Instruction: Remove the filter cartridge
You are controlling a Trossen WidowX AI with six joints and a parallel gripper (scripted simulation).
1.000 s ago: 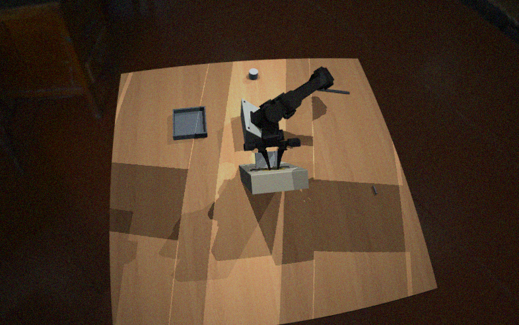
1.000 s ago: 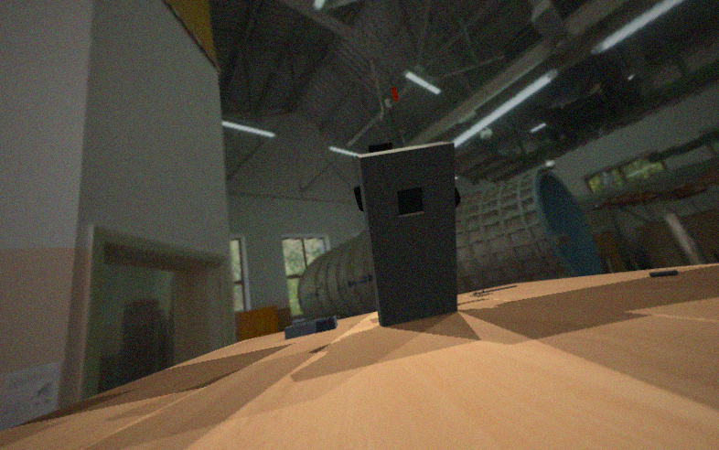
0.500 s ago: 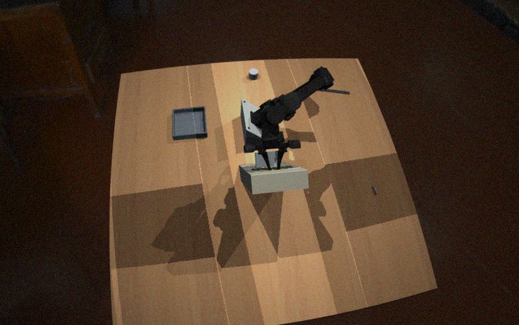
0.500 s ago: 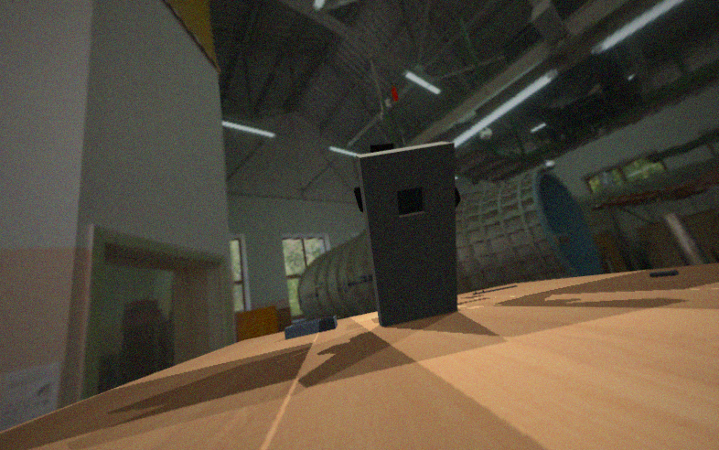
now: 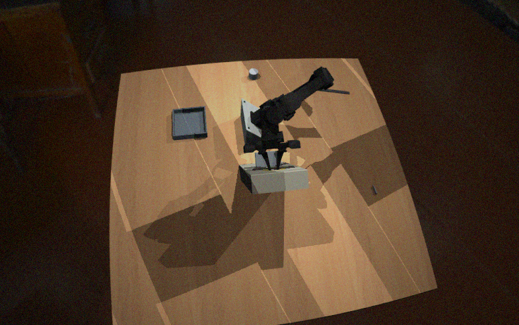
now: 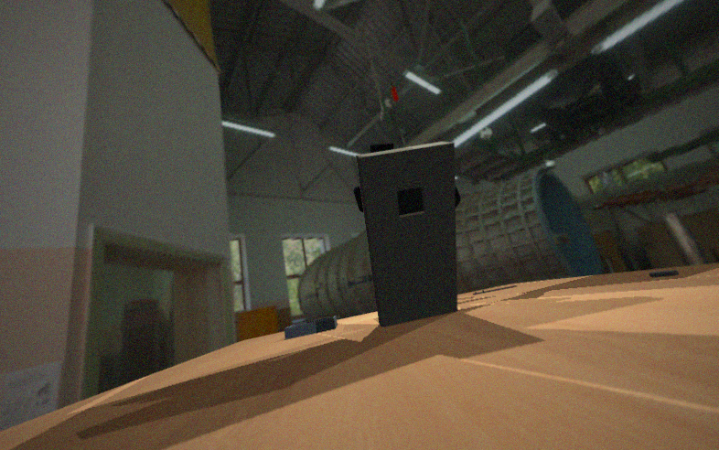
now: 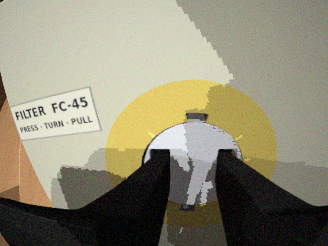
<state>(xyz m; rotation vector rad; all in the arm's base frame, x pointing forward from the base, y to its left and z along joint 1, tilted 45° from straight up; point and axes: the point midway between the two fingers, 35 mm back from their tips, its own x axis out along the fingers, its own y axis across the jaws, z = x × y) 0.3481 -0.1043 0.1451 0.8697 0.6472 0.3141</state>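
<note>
The filter cartridge lies 10 mm below my gripper tip and 10 mm ahead of it. The rest, counted from my gripper tip: grey service panel 80 mm below, 40 mm behind; then small grey pin 470 mm to the left, 260 mm below, 40 mm behind; then blue-grey tray 400 mm behind, 320 mm to the right, 250 mm below.
</note>
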